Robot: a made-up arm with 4 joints. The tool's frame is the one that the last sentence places.
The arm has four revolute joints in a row. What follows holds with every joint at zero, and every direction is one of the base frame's.
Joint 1 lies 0.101 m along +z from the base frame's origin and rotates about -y.
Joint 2 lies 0.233 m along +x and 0.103 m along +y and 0.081 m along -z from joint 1 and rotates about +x.
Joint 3 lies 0.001 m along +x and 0.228 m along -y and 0.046 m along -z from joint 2 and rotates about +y.
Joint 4 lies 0.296 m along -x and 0.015 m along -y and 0.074 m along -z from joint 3 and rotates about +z.
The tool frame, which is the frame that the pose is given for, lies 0.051 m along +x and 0.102 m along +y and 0.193 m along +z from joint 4; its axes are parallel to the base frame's.
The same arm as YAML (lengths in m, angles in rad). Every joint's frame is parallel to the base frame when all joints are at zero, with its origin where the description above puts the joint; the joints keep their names.
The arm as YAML. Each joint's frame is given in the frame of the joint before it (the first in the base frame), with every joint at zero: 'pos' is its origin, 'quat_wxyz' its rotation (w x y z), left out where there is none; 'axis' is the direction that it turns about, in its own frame. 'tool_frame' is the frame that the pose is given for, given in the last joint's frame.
length_unit: m
angle_unit: rad
joints:
  - joint: joint 1
    pos: [0.0, 0.0, 0.101]
    axis: [0.0, -1.0, 0.0]
  - joint: joint 2
    pos: [0.233, 0.103, -0.081]
    axis: [1.0, 0.0, 0.0]
  - joint: joint 3
    pos: [0.001, -0.228, -0.046]
    axis: [0.0, 1.0, 0.0]
  - joint: joint 4
    pos: [-0.296, -0.015, -0.074]
    axis: [0.0, 0.0, 1.0]
tool_frame:
  pos: [0.051, 0.102, 0.193]

